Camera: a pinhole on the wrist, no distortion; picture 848 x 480 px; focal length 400.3 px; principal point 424.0 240.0 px. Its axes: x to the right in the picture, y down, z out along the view. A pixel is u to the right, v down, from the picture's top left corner.
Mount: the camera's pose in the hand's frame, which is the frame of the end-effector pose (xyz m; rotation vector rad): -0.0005 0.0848 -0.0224 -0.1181 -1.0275 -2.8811
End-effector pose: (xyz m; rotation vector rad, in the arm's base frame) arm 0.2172 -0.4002 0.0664 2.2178 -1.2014 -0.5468
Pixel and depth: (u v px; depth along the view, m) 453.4 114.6 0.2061
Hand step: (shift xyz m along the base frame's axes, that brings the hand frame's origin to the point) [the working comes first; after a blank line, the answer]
In the camera's frame: 0.0151 -0.0646 0.2061

-0.2292 -0.1342 0.0956
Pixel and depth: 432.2 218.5 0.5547
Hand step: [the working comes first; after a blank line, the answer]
In the camera's frame: 0.0114 -0.0298 0.5547

-0.5086 -0.3206 -0.0043
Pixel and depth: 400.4 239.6 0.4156
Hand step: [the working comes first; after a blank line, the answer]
In the camera's frame: -0.0245 -0.0004 0.4156

-0.3696 -0.2739 -0.0062
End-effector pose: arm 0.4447 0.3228 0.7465 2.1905 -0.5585 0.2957
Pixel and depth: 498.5 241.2 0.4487
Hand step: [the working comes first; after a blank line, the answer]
In the camera's frame: 0.0835 0.0013 0.4487

-0.2257 -0.4431 0.0141
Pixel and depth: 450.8 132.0 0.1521
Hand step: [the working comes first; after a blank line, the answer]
In the camera's frame: 0.0102 -0.0410 0.1521

-0.1089 -0.1699 0.0968
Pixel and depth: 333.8 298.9 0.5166
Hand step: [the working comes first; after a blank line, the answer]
In the camera's frame: -0.1164 0.0760 0.5166

-0.0390 -0.5634 0.0434
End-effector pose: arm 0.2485 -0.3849 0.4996 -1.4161 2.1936 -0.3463
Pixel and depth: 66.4 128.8 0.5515
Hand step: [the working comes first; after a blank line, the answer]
In the camera's frame: -0.4927 -0.1532 0.5515

-0.4743 -0.1899 -0.6225
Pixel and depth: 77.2 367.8 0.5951
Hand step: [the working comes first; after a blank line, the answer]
In the camera's frame: -0.5156 0.1900 0.5951

-0.1784 -0.3304 -0.7362
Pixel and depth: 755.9 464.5 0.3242
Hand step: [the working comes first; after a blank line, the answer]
In the camera's frame: 0.2688 0.1818 0.3242

0.1702 0.2906 -0.3102
